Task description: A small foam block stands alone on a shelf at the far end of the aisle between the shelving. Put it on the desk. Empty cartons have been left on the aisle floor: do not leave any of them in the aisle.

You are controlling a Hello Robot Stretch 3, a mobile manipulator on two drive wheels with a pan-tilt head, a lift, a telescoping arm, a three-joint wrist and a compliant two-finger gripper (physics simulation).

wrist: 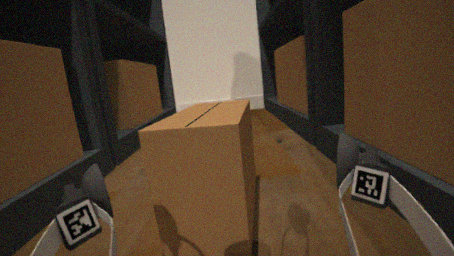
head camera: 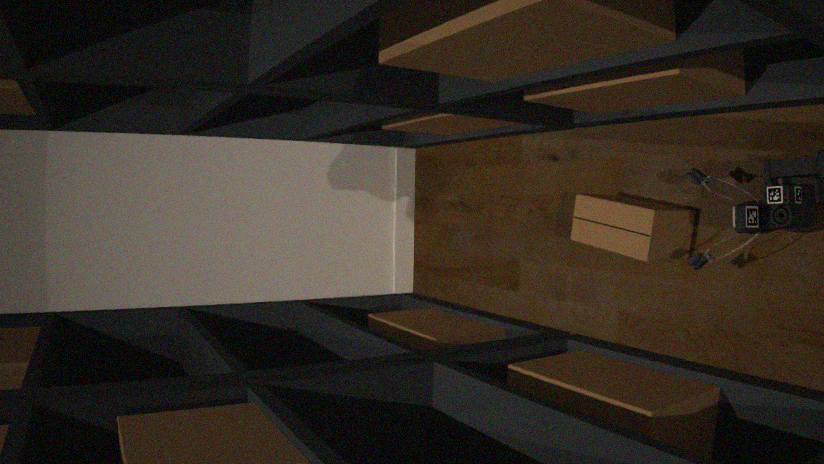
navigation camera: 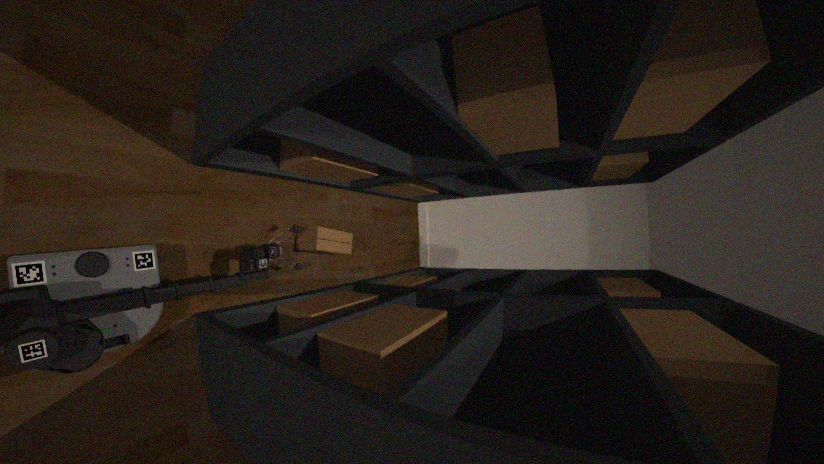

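Seen in the pictures: gripper, between the fingertips: [head camera: 687,219] [navigation camera: 301,247]; robot's base, origin of its link: [navigation camera: 93,263].
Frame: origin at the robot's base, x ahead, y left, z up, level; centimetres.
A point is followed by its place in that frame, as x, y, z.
Observation:
One brown carton [head camera: 616,213] @(-4.2, -94.7, 18.0) [navigation camera: 334,235] @(1.8, -96.3, 18.0) [wrist: 192,160] with a dark seam along its top stands upright on the aisle floor, turned slightly. My gripper [head camera: 699,219] @(-2.3, -75.8, 16.2) [navigation camera: 295,247] @(-2.3, -75.8, 16.2) [wrist: 222,168] @(-2.3, -75.8, 16.2) is wide open and empty, at the carton's near end. In the wrist view its fingers stand to the left and right of the carton, with gaps, and finger shadows fall on the carton's near face. Whether the fingertips reach past that face is hard to tell. The foam block and the desk do not show in these views.
Dark shelving [head camera: 403,360] [navigation camera: 259,374] [wrist: 90,90] runs along both sides of the aisle. Large brown boxes [head camera: 611,380] [navigation camera: 380,328] [wrist: 400,75] stand on its shelves. A pale wall [head camera: 219,219] @(-6.8, -218.0, 82.3) [navigation camera: 518,230] @(-5.8, -218.3, 91.6) [wrist: 212,50] closes the far end. My base [navigation camera: 135,317] @(-17.6, -8.5, 16.0) is near the aisle mouth.

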